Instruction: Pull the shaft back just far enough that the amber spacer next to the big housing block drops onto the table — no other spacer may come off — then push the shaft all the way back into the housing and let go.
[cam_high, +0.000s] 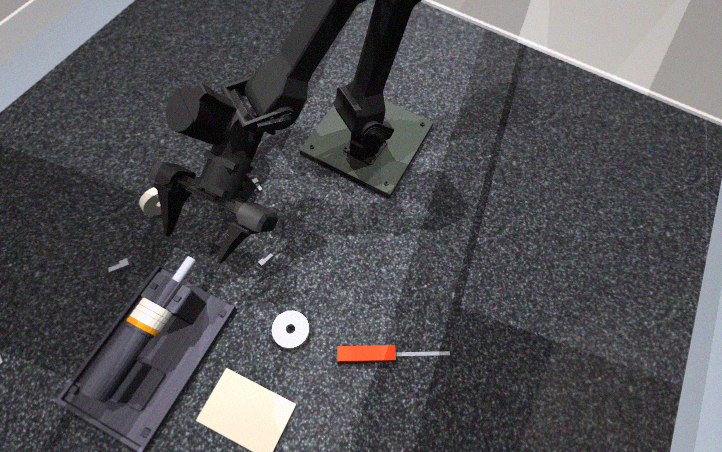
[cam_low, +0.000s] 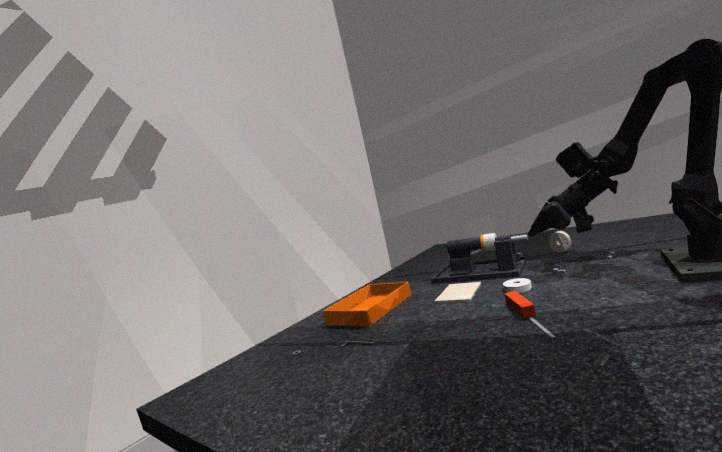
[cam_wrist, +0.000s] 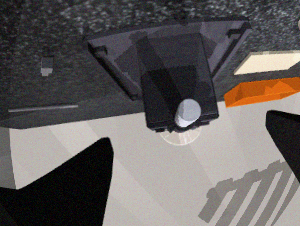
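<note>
The grey shaft lies 10 cm ahead of my gripper tip, 1 cm to the left of it and 1 cm below it. The rest, counted from my gripper tip: cream card: 19 cm to the left, 14 cm ahead, 9 cm below; pale disc: 14 cm to the right, 6 cm below, 5 cm behind; amber spacer: 12 cm ahead, 1 cm to the left, 1 cm below.
</note>
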